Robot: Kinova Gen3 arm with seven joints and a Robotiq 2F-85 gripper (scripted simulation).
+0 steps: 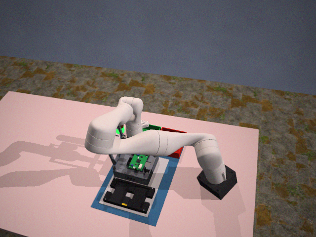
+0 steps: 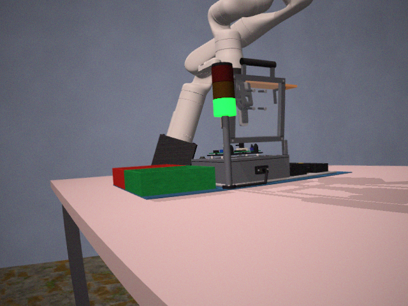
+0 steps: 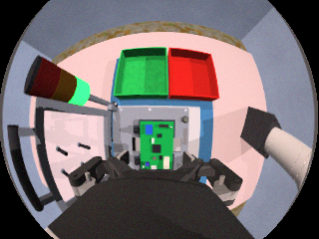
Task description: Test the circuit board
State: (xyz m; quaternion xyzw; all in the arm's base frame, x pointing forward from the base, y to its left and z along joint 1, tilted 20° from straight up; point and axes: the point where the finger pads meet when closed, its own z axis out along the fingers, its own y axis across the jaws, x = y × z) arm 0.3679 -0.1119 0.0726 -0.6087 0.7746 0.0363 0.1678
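My hand is 70 mm above the green circuit board. Round my hand: tester lid: 110 mm ahead, 50 mm above, 30 mm to the right; then green bin: 210 mm to the right, 130 mm below; then red bin: 180 mm to the right, 140 mm behind, 130 mm below.
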